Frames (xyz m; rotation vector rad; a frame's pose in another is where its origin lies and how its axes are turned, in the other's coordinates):
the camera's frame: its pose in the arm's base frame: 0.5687 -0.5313 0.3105 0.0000 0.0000 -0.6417
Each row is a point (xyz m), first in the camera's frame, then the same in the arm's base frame.
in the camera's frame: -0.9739 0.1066 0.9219
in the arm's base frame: -0.1477 0.1370 1.2324
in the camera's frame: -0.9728 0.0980 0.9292
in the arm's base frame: -0.1519 0.1295 1.2397
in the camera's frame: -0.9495 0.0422 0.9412
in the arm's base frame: -0.1667 0.0708 1.2517
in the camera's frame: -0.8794 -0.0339 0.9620
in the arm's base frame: -0.1561 -0.0321 1.2725
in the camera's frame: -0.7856 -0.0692 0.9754
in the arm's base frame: -0.1020 -0.1165 1.2859
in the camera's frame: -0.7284 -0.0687 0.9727
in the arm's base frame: -0.0559 -0.1503 1.2832
